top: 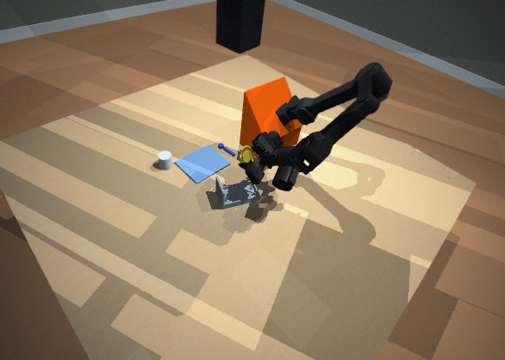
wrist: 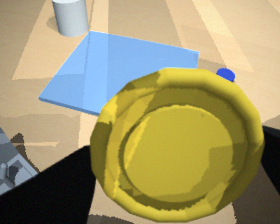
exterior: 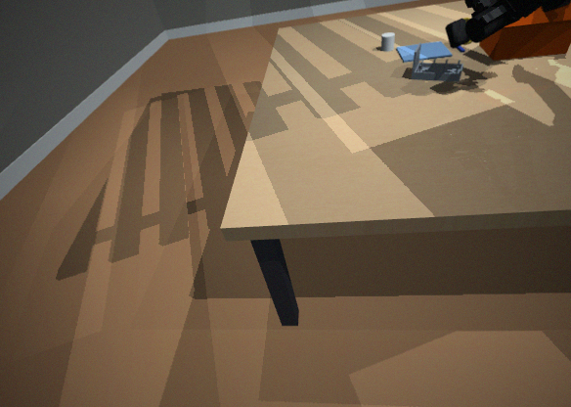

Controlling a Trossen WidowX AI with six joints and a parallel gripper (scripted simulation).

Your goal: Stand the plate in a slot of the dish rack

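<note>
The grey dish rack is 8 cm ahead of my gripper tip, 5 cm to the left of it and 7 cm below it. The rest, counted from my gripper tip: light blue mat: 5 cm ahead, 14 cm to the right, 9 cm below; yellow plate: 1 cm to the left; small blue spoon: 6 cm behind, 14 cm to the right, 9 cm below.
</note>
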